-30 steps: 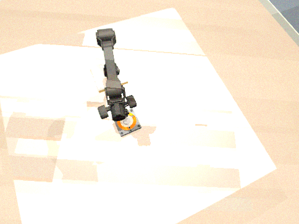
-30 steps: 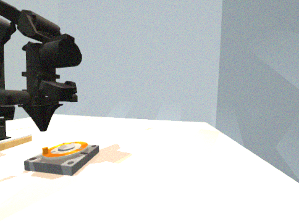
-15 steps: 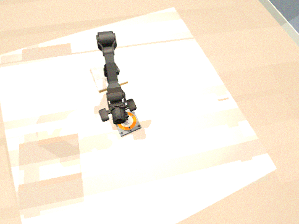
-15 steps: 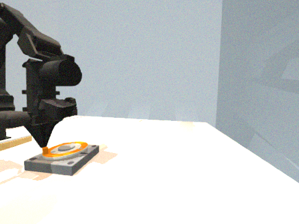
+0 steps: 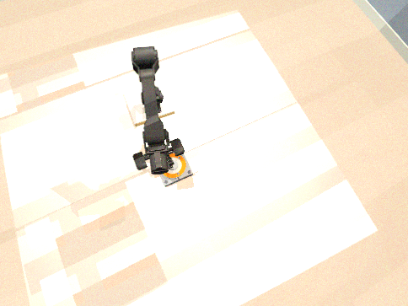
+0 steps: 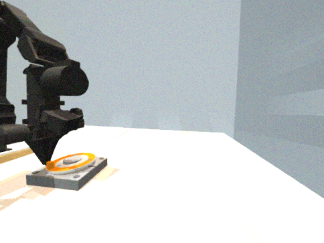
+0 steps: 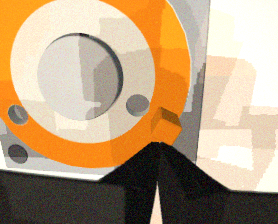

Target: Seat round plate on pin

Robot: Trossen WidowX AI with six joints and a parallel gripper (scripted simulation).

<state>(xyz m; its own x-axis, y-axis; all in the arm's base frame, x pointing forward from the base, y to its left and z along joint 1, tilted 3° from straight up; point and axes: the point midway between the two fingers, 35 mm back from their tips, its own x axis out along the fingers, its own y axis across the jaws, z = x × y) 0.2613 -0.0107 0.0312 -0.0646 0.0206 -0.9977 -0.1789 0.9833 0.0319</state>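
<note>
Right now my gripper tip is 30 mm short of the grey base, 50 mm to the right of it and 20 mm above it.
</note>
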